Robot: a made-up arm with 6 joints. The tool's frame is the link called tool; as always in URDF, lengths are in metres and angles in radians. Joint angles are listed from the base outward. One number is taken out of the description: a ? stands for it. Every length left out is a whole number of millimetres.
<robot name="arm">
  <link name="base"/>
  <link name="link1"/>
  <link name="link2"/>
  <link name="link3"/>
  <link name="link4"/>
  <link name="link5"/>
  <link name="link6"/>
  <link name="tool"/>
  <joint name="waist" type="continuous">
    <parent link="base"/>
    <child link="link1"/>
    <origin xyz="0 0 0.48"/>
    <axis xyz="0 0 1"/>
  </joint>
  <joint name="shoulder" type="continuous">
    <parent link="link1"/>
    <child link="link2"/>
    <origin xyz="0.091 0 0" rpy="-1.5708 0 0"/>
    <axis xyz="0 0 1"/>
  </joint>
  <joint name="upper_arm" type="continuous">
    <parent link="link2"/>
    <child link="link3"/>
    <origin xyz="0 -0.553 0" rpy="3.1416 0 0"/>
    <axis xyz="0 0 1"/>
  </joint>
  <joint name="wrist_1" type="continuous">
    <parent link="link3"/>
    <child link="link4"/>
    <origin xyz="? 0.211 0" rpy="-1.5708 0 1.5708"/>
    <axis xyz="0 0 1"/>
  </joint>
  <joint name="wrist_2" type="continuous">
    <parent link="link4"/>
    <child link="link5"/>
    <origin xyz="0 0 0" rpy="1.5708 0 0"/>
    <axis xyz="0 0 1"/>
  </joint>
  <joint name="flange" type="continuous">
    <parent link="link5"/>
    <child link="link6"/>
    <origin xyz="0 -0.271 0" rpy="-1.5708 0 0"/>
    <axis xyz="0 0 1"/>
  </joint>
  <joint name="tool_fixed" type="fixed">
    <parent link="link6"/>
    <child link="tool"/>
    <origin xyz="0 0 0" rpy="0 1.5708 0"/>
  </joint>
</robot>
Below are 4 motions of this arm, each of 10 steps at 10 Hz.
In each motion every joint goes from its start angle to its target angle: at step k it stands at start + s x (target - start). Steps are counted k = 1, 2, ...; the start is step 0. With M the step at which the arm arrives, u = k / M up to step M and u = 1 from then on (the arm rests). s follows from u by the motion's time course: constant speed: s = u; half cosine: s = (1 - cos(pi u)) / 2; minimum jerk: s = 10 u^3 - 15 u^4 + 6 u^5.
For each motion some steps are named. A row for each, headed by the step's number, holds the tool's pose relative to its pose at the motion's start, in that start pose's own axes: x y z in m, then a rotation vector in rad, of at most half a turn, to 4 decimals.
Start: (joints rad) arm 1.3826 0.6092 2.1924 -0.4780 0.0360 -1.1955
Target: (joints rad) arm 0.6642 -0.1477 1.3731 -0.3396 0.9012 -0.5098
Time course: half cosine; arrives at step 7
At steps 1, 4, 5, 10:
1: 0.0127 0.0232 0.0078 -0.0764 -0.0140 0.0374
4: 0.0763 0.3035 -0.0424 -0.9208 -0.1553 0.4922
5: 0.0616 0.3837 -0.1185 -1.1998 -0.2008 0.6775
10: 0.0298 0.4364 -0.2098 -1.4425 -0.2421 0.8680

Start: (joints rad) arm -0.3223 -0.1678 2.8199 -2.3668 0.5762 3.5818
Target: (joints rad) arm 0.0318 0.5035 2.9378 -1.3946 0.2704 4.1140
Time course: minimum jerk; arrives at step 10
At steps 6, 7, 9, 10:
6: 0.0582 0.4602 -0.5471 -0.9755 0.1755 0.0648
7: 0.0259 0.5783 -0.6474 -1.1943 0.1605 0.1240
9: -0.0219 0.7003 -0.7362 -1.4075 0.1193 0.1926
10: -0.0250 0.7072 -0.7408 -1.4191 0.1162 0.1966

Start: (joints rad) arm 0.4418 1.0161 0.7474 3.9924 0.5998 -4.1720
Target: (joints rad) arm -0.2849 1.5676 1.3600 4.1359 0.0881 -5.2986
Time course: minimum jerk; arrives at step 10
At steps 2, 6, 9, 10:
2: 0.0467 -0.0712 0.0219 0.0838 -0.0207 -0.0100
6: 0.3641 -0.9711 0.1051 0.9224 -0.2951 -0.0516
9: 0.3755 -1.4517 0.0352 1.2875 -0.4556 -0.0177
10: 0.3743 -1.4649 0.0322 1.2972 -0.4602 -0.0162

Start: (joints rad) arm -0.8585 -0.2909 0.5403 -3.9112 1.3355 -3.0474
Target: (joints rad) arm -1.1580 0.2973 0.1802 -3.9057 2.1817 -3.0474
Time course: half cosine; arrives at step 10
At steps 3, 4, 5, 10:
3: 0.1815 -0.2679 -0.0782 0.1612 0.2875 -0.0403
4: 0.2735 -0.4459 -0.1584 0.2814 0.4754 -0.0477
5: 0.3477 -0.6343 -0.2683 0.4236 0.6761 -0.0354
10: 0.4179 -1.1358 -0.7214 0.9255 1.2532 0.1712

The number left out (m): 1.404
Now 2 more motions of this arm.
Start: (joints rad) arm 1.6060 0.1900 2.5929 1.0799 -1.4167 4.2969
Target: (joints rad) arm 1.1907 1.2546 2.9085 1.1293 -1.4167 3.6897
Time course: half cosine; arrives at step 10
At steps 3, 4, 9, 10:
3: 0.0568 -0.2042 -0.1899 -0.0479 -0.0505 0.0036
4: 0.1072 -0.3567 -0.2839 -0.0786 -0.0908 0.0090
9: 0.4219 -1.0630 -0.3398 -0.1968 -0.3218 0.0738
10: 0.4356 -1.0878 -0.3301 -0.2007 -0.3320 0.0779

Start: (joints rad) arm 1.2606 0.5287 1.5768 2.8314 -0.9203 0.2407
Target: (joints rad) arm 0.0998 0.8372 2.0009 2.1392 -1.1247 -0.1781
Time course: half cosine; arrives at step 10
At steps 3, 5, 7, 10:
3: 0.0530 0.2105 -0.0461 -0.0333 0.1044 0.0261
5: 0.1419 0.4698 -0.1999 -0.0647 0.2763 0.0211
7: 0.2323 0.6524 -0.4374 -0.0763 0.4582 -0.0393
10: 0.2881 0.7230 -0.6374 -0.0729 0.5812 -0.1152

